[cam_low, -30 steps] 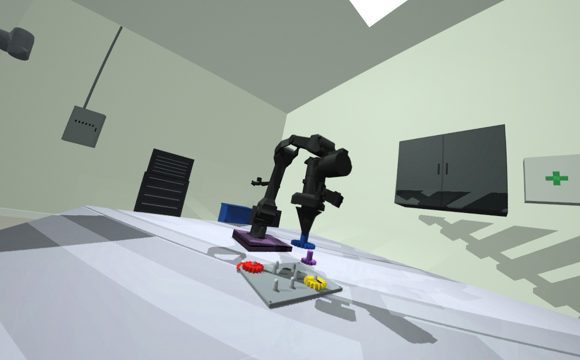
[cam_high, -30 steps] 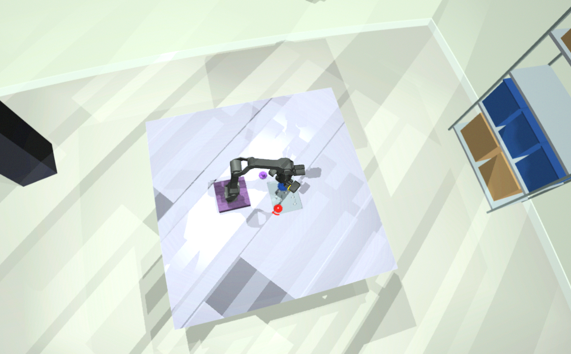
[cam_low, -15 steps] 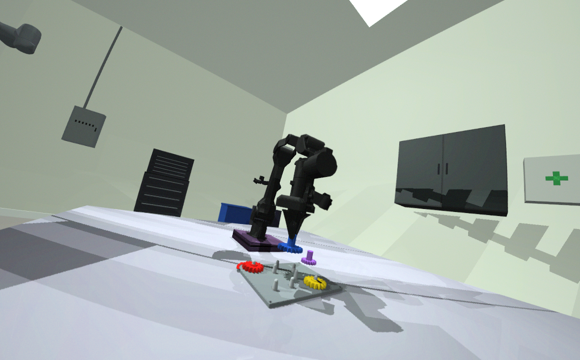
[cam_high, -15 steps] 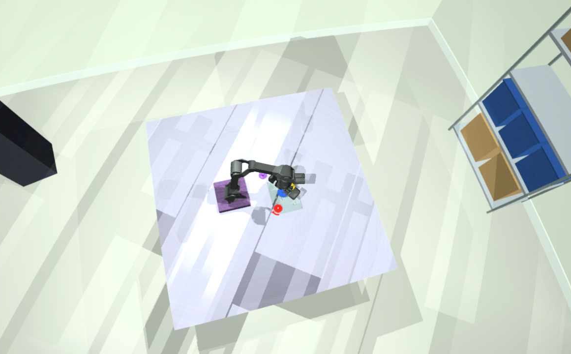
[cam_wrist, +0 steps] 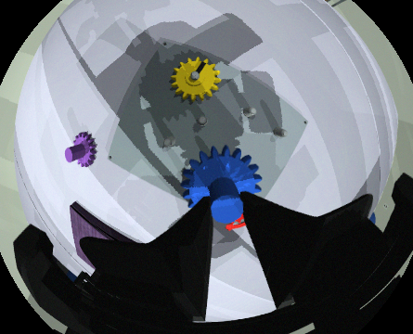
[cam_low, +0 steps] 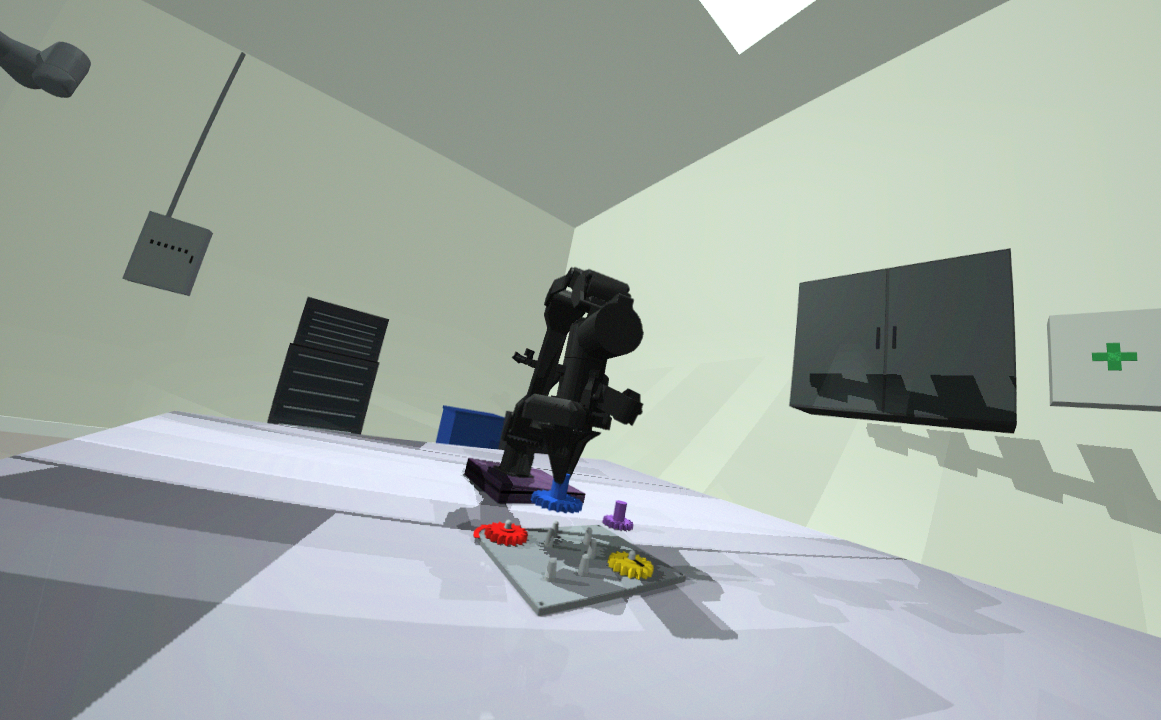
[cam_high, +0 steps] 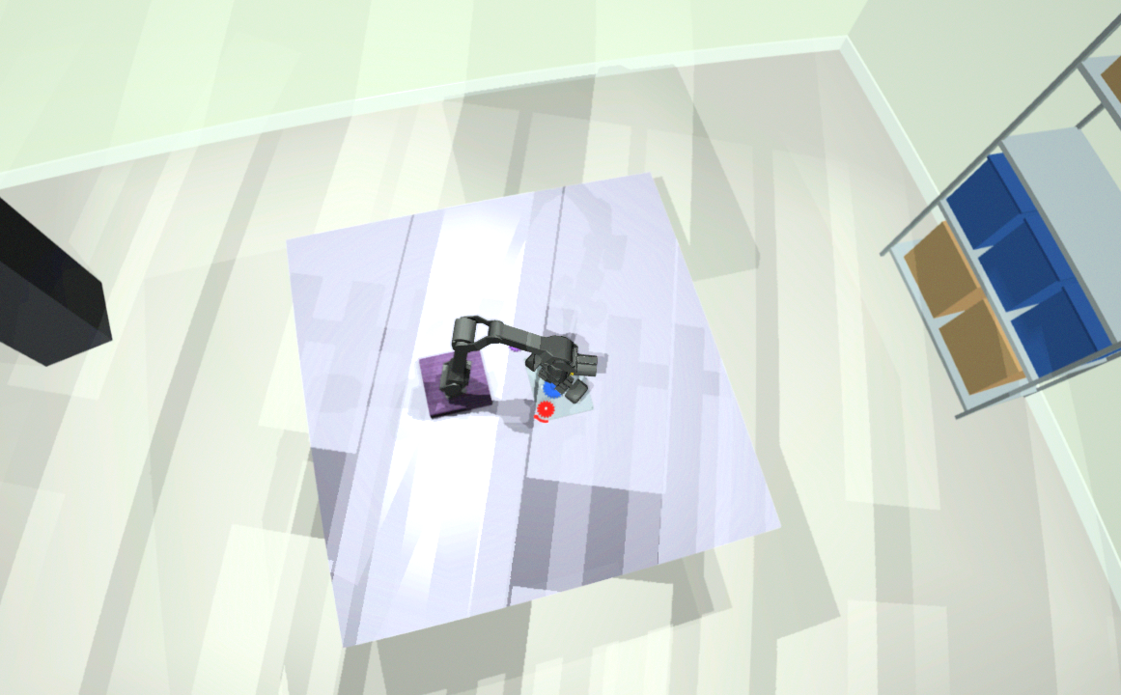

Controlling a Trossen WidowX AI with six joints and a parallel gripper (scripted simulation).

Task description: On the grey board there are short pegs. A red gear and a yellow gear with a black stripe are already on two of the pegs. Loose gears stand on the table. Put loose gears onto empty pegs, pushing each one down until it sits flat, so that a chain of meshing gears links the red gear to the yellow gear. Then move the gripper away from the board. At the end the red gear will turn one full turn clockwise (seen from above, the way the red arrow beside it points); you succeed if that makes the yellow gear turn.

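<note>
Right now the blue gear is 10 mm below my gripper tip. From my gripper tip the other things lie so: yellow gear (90 mm ahead, 50 mm to the left, 70 mm below); red gear (40 mm behind, 40 mm to the right, 70 mm below); red arrow (70 mm behind, 60 mm to the right, 80 mm below).
</note>
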